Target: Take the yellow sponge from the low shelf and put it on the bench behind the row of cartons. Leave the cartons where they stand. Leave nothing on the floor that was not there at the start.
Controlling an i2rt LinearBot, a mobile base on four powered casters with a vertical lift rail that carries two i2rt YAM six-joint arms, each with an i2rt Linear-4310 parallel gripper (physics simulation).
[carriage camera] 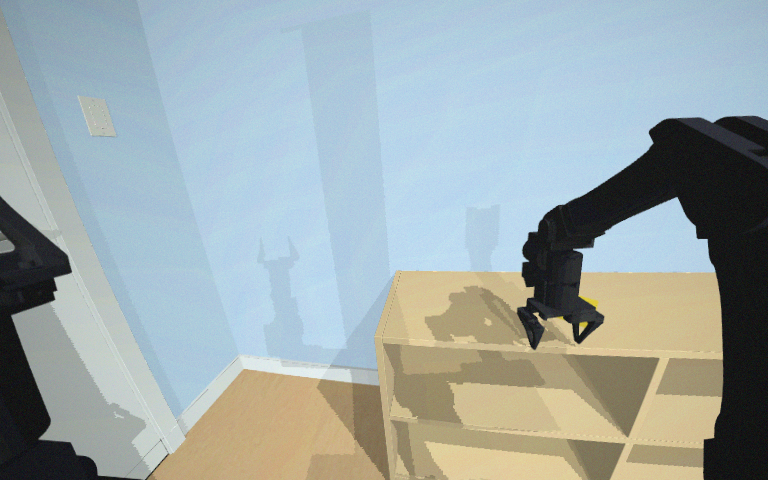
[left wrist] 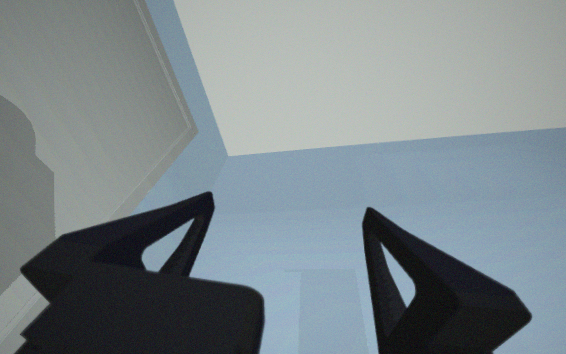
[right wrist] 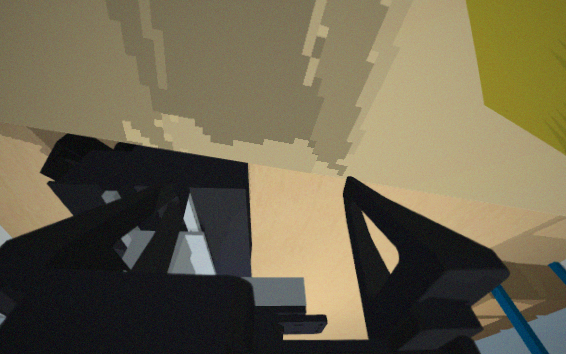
The right gripper shows in the carriage camera view [555, 345] and in the right wrist view [266, 183]; in the left wrist view it is out of frame. An open box shows in the right wrist view [70, 149]; in the carriage camera view it is out of frame, in the left wrist view it is out of frame.
